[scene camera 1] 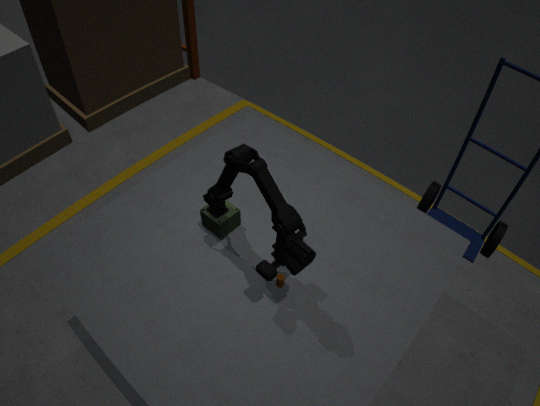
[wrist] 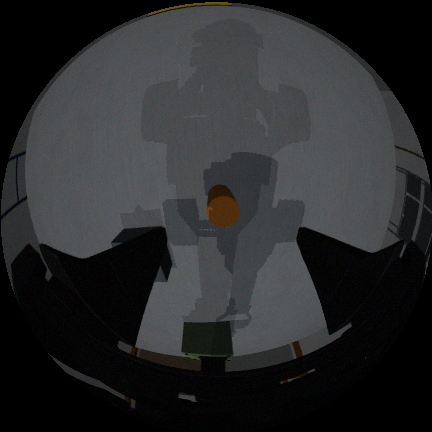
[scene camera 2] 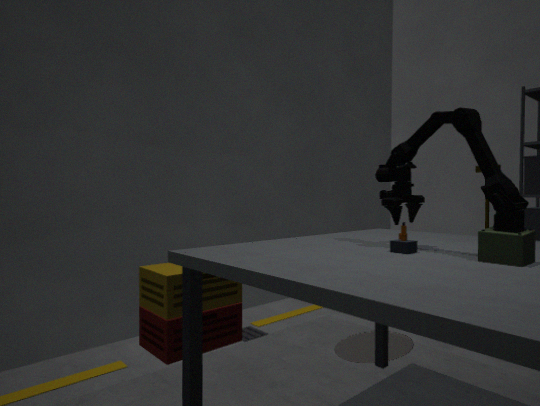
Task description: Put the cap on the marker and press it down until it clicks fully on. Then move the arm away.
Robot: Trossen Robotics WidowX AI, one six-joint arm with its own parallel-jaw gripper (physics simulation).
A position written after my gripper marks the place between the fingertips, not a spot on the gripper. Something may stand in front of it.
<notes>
In view: my gripper (scene camera 2: pixel 404 223), an orange cap (wrist: pixel 222 209) and a dark grey block (wrist: pixel 125 234).
My gripper also shows in scene camera 1 (scene camera 1: pixel 279 272) and in the wrist view (wrist: pixel 234 234).
</notes>
